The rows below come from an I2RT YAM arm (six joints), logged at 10 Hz.
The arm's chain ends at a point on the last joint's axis. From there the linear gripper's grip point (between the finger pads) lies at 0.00 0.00 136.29 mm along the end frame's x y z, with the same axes.
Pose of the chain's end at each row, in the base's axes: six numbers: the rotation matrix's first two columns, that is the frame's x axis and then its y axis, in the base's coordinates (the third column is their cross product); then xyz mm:
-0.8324, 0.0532, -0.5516, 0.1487, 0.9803, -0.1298, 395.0, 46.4, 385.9
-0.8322, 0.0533, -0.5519, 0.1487, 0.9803, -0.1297, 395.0, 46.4, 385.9
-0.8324, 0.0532, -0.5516, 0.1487, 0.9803, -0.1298, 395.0, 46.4, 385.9
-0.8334, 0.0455, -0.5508, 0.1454, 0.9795, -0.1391, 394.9, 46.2, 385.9
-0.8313, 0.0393, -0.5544, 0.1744, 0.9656, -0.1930, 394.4, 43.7, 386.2
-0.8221, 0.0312, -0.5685, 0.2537, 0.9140, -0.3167, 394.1, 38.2, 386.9
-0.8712, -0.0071, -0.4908, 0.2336, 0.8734, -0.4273, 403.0, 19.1, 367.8
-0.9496, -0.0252, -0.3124, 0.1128, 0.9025, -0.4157, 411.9, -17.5, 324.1
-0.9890, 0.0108, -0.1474, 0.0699, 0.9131, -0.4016, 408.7, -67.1, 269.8
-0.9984, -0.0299, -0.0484, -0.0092, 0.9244, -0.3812, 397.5, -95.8, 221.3
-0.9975, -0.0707, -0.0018, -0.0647, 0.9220, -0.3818, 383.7, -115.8, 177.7
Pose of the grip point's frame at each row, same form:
-0.8324, 0.0532, -0.5516, 0.1487, 0.9803, -0.1298, 467.8, 20.5, 273.6
-0.8322, 0.0533, -0.5519, 0.1487, 0.9803, -0.1297, 467.8, 20.5, 273.6
-0.8324, 0.0532, -0.5516, 0.1487, 0.9803, -0.1298, 467.8, 20.5, 273.6
-0.8334, 0.0455, -0.5508, 0.1454, 0.9795, -0.1391, 467.6, 19.5, 273.7
-0.8313, 0.0393, -0.5544, 0.1744, 0.9656, -0.1930, 466.3, 8.7, 275.9
-0.8221, 0.0312, -0.5685, 0.2537, 0.9140, -0.3167, 463.6, -16.9, 283.4
-0.8712, -0.0071, -0.4908, 0.2336, 0.8734, -0.4273, 461.8, -47.3, 264.3
-0.9496, -0.0252, -0.3124, 0.1128, 0.9025, -0.4157, 451.8, -76.1, 207.7
-0.9890, 0.0108, -0.1474, 0.0699, 0.9131, -0.4016, 426.5, -122.6, 146.6
-0.9984, -0.0299, -0.0484, -0.0092, 0.9244, -0.3812, 405.2, -147.6, 95.5
-0.9975, -0.0707, -0.0018, -0.0647, 0.9220, -0.3818, 387.6, -167.7, 51.7

